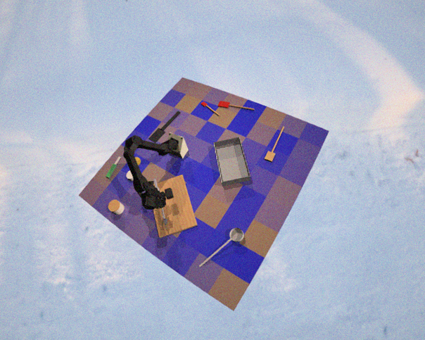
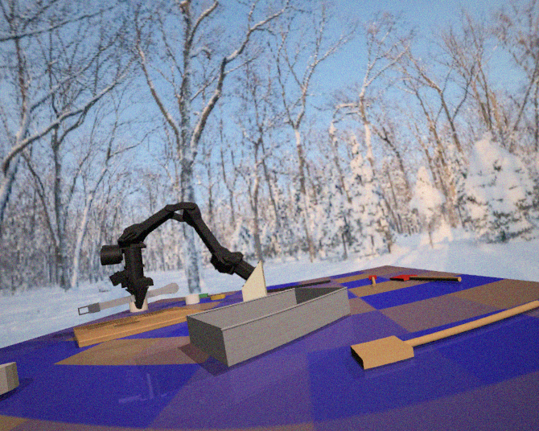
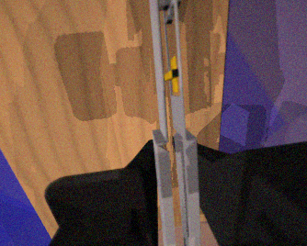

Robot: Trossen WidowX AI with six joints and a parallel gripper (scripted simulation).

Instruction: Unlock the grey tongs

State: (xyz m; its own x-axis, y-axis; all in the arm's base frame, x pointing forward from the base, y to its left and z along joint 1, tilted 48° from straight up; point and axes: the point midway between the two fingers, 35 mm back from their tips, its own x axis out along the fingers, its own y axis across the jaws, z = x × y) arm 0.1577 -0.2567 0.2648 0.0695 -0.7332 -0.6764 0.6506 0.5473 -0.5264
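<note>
Right now the yellow lock piece is 4 cm ahead of my gripper tip, 4 cm to the right of it and 3 cm above it. From my gripper tip the other things lie so: wooden board 4 cm ahead, 2 cm to the left, 4 cm below; then wooden-lidded jar 26 cm behind, 18 cm to the right, 1 cm below; then white cylinder 33 cm behind, 5 cm to the left, 3 cm below.
</note>
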